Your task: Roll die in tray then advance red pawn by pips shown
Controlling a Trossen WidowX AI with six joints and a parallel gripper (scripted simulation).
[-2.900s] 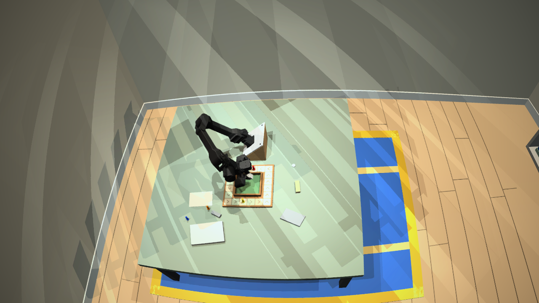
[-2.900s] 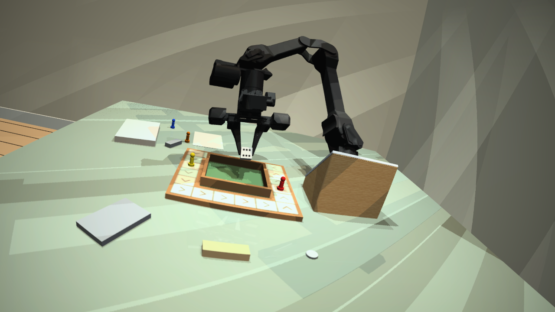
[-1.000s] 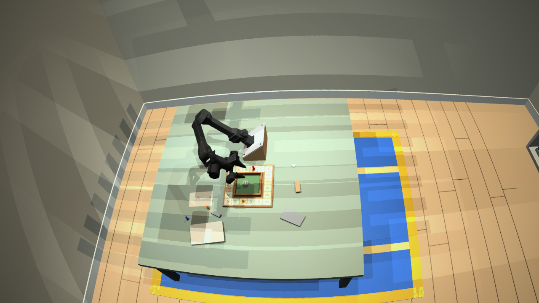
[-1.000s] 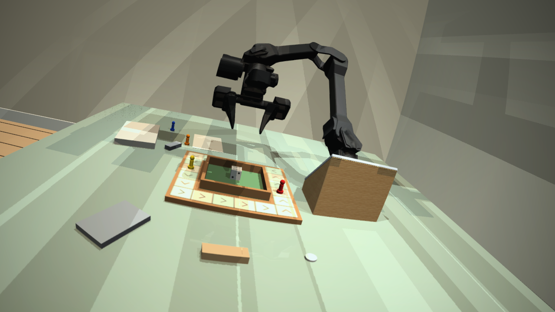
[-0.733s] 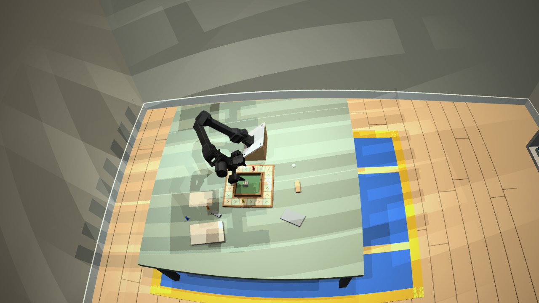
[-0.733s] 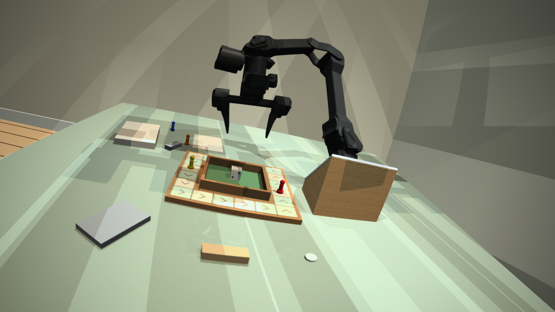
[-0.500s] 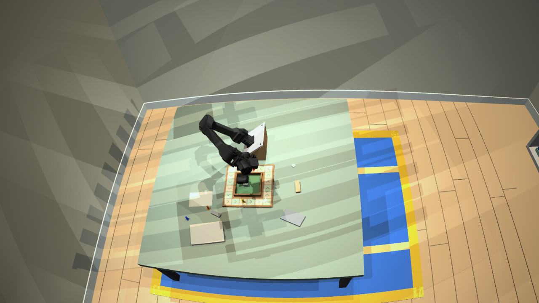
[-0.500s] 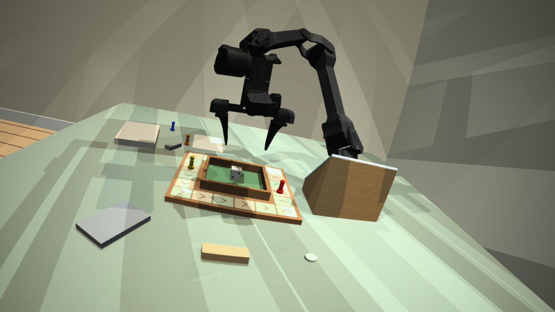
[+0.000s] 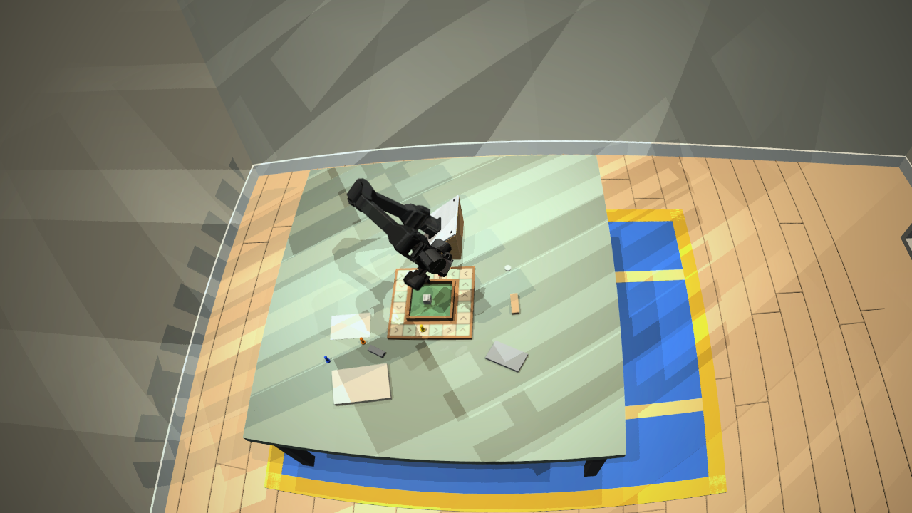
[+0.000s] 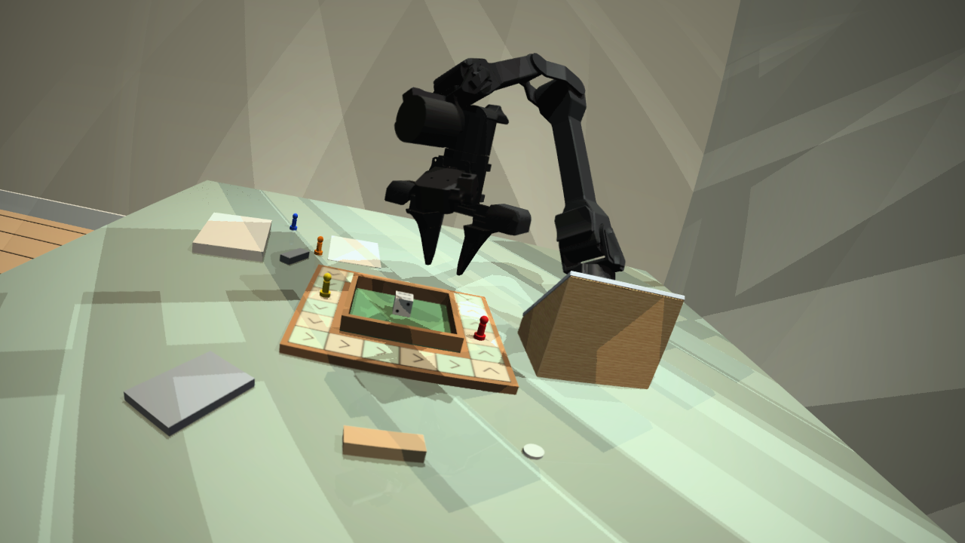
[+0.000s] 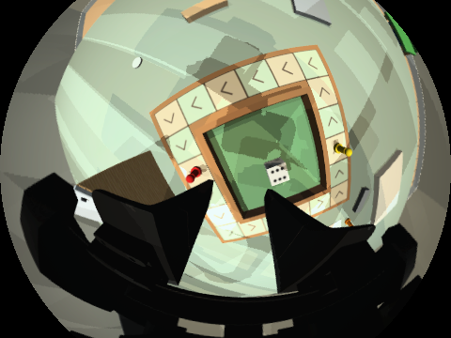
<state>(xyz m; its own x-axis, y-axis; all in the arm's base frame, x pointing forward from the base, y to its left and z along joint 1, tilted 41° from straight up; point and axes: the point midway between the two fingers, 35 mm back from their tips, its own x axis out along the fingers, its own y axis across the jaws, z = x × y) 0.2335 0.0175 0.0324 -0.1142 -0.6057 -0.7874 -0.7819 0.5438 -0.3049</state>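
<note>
My gripper tip is now 70 mm past the red pawn, 70 mm above it and 10 mm to the right of it. Also, from my gripper tip: yellow pawn: 150 mm ahead, 70 mm below, 50 mm to the right; die: 70 mm below, 40 mm ahead, 30 mm to the right; green tray: 90 mm below, 40 mm ahead, 20 mm to the right.
</note>
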